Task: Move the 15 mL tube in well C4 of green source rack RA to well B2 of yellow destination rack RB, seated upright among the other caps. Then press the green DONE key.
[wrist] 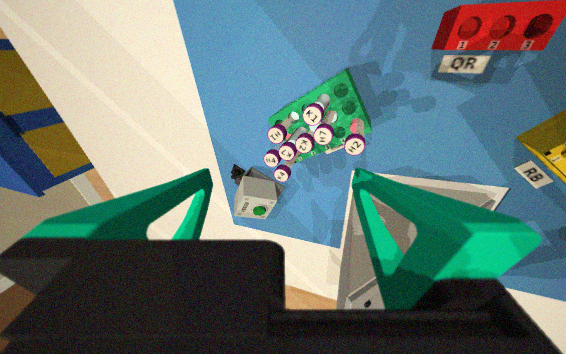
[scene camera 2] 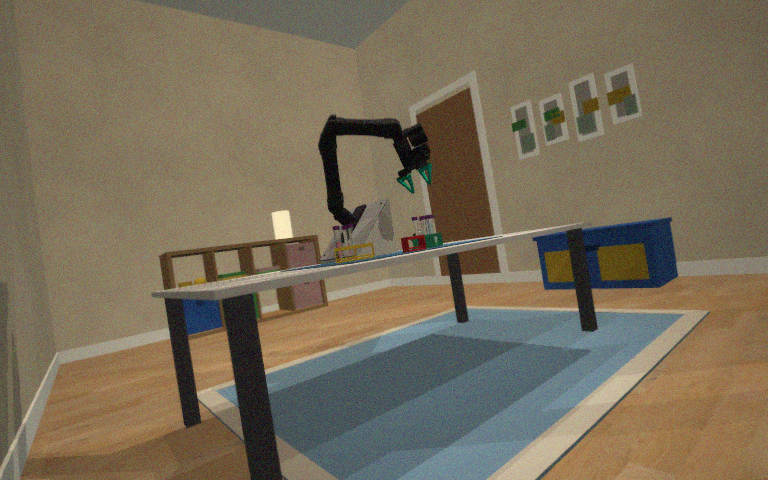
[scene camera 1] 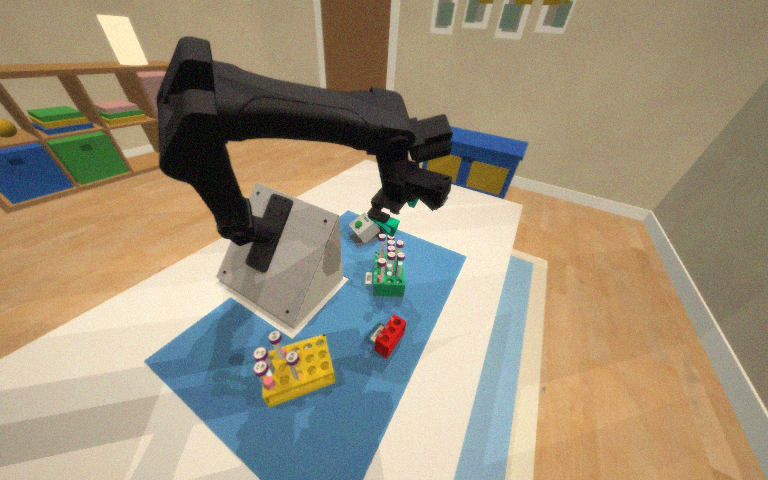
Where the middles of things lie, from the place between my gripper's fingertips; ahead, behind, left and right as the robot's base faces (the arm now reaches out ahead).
The QR label (wrist: 450,63) is 40 mm ahead of my hand, 160 mm to the right of it and 230 mm below it. From my hand the other things lie so: grey box with green button (wrist: 257,194): 190 mm behind, 160 mm to the left, 190 mm below.
